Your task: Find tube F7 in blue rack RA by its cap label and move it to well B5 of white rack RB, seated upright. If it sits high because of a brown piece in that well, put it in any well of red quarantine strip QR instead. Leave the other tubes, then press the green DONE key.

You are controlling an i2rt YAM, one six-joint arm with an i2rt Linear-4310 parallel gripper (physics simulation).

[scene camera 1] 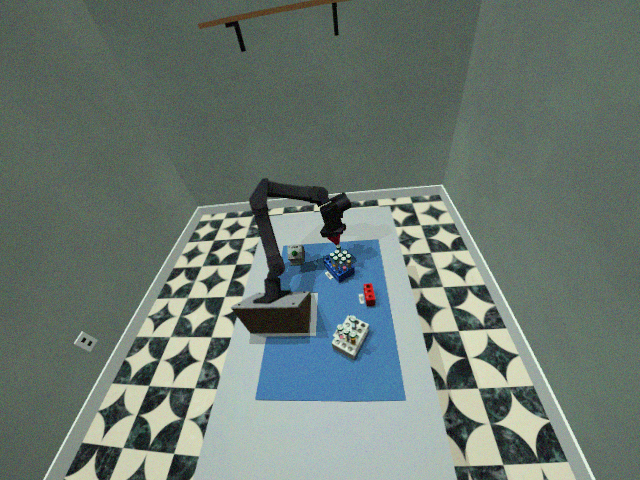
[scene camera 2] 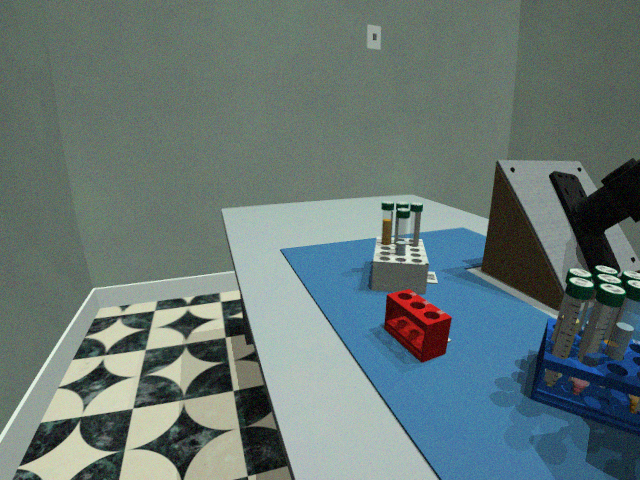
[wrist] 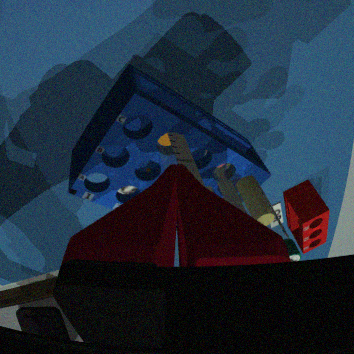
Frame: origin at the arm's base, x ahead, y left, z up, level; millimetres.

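Seen in the pictures: gripper, fingertip midpoint: (scene camera 1: 338, 245) (wrist: 176, 176); arm's base at its link origin: (scene camera 1: 273, 297) (scene camera 2: 581, 222).
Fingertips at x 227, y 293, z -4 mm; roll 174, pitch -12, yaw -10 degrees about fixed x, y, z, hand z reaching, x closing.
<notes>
Pixels of each thing's middle, then the offset from my fingertips to it. "spot": a spot on its surface instead. Level surfaces: height alone.
- blue rack RA at the middle of its body: (wrist: 169, 161) (scene camera 2: 606, 375) (scene camera 1: 338, 266) dz -77, dx +1, dy -56 mm
- tube with an orange tip, body centre: (wrist: 175, 159) dz -37, dx +4, dy -22 mm
- White rack RB at the middle of its body: (scene camera 2: 399, 262) (scene camera 1: 350, 336) dz -77, dx +82, dy -386 mm
- Red strip QR at the middle of its body: (scene camera 2: 415, 323) (wrist: 305, 218) (scene camera 1: 369, 294) dz -77, dx +144, dy -202 mm
- green DONE key at a spot on its surface: (scene camera 1: 294, 253) spot: dz -34, dx -211, dy -25 mm
- blue mat at its surface level: dz -102 mm
My gripper (scene camera 1: 337, 244) (wrist: 176, 176) is shut, its red fingertips meeting just above the green-capped tubes of blue rack RA (scene camera 1: 343, 277) (scene camera 2: 539, 369) (wrist: 150, 109). No tube shows between the fingers. In the wrist view, a tube with an orange tip (wrist: 185, 153) runs behind the fingers, which hide its cap. No F7 label is readable. White rack RB (scene camera 1: 349, 353) (scene camera 2: 398, 276) holds several capped tubes. Red strip QR (scene camera 1: 369, 297) (scene camera 2: 437, 338) (wrist: 306, 201) has open wells. The green DONE key (scene camera 1: 294, 253) sits on a pale box beside RA. No brown piece can be made out.
The racks and strip stand on a blue mat (scene camera 1: 310, 379) (scene camera 2: 330, 271). The arm's wedge-shaped base (scene camera 1: 281, 320) (scene camera 2: 516, 258) stands at the mat's side. Tall capped tubes (scene camera 2: 599, 320) stand close together in RA. Small white label cards lie near the racks.
</notes>
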